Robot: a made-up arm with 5 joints.
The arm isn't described. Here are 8 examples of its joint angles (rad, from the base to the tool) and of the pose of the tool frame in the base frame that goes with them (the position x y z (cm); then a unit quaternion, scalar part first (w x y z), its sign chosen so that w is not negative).
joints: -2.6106 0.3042 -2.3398 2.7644 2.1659
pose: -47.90 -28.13 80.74 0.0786 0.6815 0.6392 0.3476
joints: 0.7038 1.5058 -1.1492 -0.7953 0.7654
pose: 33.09 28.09 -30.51 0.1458 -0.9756 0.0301 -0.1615
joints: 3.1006 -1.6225 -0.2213 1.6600 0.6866
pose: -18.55 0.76 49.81 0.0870 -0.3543 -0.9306 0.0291
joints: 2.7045 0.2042 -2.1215 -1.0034 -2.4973
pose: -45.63 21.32 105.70 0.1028 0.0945 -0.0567 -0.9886
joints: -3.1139 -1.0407 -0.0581 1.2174 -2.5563
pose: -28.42 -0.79 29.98 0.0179 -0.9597 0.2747 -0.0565
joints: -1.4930 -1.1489 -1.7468 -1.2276 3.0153
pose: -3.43 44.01 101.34 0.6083 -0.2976 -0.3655 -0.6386
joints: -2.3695 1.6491 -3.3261 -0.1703 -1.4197
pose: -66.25 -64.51 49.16 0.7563 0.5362 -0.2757 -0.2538
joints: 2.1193 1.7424 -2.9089 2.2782 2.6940
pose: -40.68 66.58 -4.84 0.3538 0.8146 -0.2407 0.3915
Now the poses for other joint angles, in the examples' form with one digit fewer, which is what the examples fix.
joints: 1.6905 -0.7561 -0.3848 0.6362 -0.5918
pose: -5.1 42.6 45.8 0.130 -0.403 -0.880 -0.213
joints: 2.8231 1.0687 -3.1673 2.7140 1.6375
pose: -69.3 22.9 61.8 0.239 0.790 0.532 0.186
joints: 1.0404 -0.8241 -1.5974 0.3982 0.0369
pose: 4.3 7.3 118.2 0.435 -0.465 -0.255 -0.728
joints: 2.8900 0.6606 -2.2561 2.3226 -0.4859
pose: -73.5 18.9 52.9 0.332 -0.109 0.928 -0.128
